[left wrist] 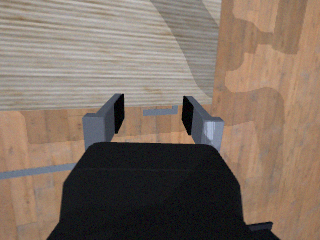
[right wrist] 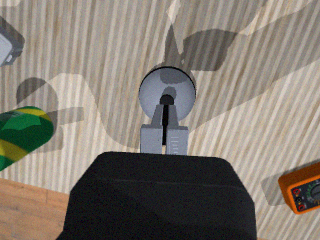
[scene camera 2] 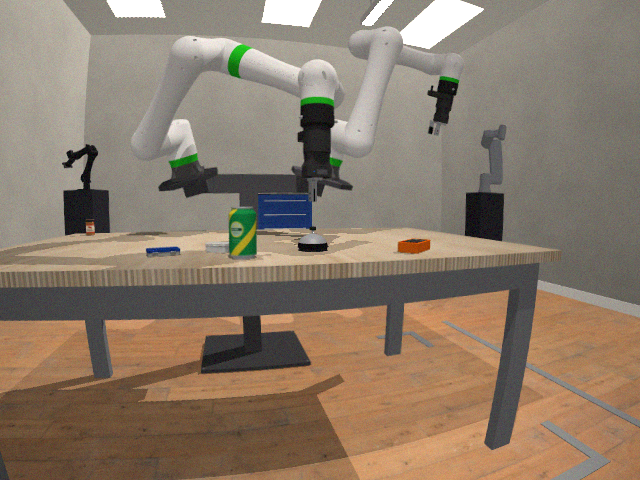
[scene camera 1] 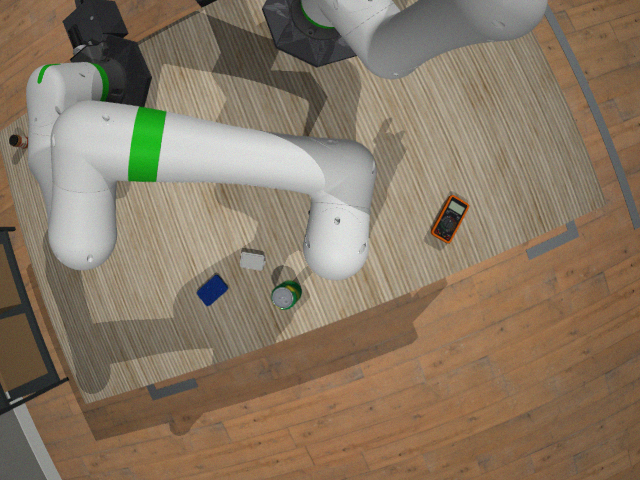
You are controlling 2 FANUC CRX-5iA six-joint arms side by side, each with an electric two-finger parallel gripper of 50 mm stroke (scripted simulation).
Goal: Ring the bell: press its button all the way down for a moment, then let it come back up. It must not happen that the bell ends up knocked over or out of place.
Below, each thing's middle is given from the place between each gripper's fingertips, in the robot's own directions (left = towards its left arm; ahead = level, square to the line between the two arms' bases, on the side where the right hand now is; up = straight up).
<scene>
My right gripper [scene camera 2: 312, 201] is now 11 cm above the bell [right wrist: 173, 81].
Right now my left hand is 530 mm short of the bell, 620 mm to the left of it and 450 mm above it.
</scene>
